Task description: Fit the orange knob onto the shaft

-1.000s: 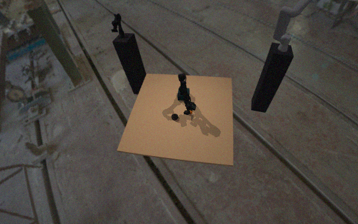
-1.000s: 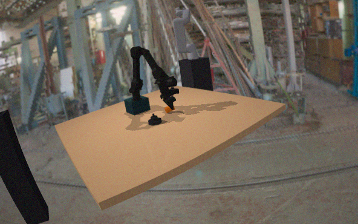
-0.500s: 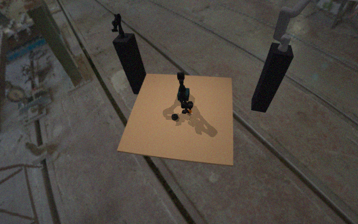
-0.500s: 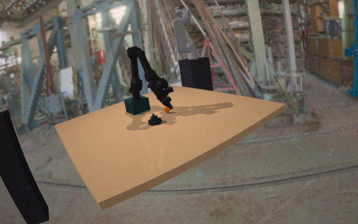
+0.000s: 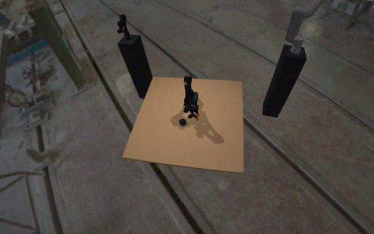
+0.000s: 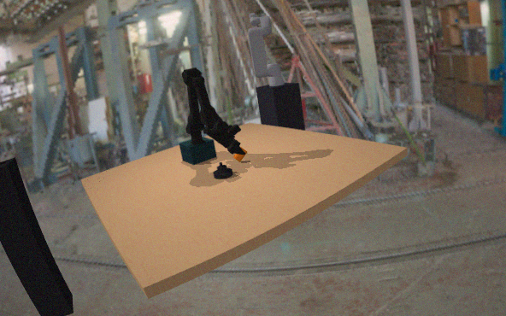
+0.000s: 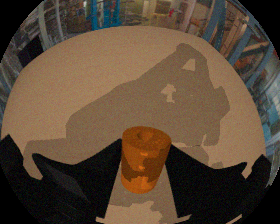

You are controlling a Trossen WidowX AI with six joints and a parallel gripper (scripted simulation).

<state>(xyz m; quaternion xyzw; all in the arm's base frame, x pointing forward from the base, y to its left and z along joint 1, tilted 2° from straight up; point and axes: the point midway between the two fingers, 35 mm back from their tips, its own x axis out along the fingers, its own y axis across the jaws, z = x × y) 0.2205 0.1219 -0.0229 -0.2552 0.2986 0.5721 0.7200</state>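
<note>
My gripper tip is 16 cm to the left of the pedestal, 10 cm short of it and 1 cm above it. From my gripper tip the other things lie so: orange knob (2 cm to the right).
</note>
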